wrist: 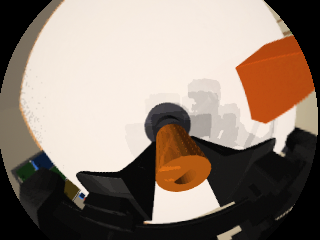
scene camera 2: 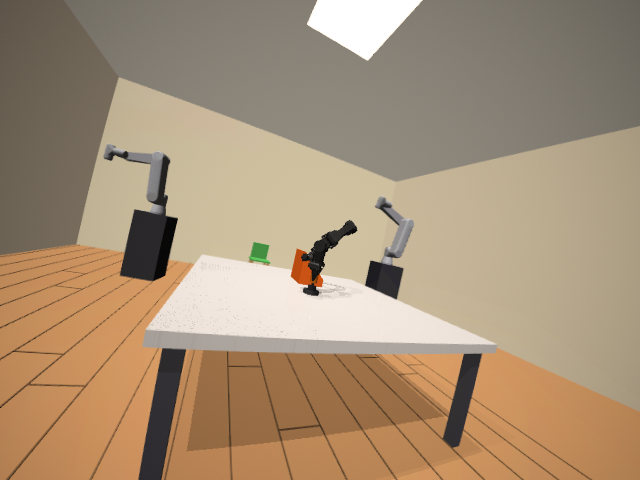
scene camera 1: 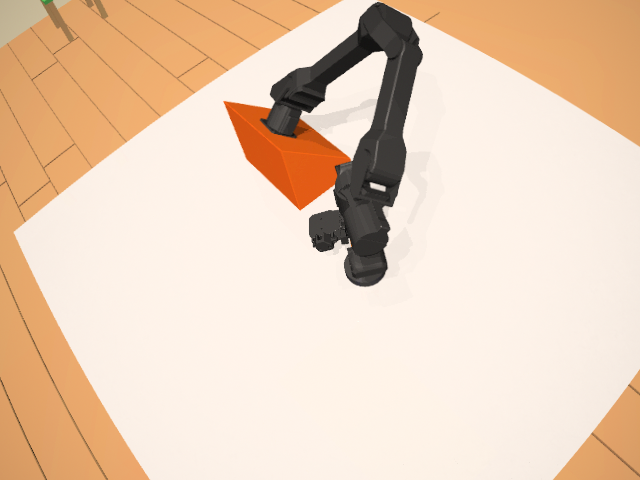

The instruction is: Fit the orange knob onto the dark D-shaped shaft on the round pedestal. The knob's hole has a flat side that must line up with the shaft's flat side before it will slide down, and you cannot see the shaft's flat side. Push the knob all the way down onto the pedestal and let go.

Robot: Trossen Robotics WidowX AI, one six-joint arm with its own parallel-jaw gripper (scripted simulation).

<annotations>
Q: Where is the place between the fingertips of my gripper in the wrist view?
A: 172, 142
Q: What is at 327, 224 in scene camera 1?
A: My gripper.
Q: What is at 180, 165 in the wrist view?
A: An orange knob.
</annotations>
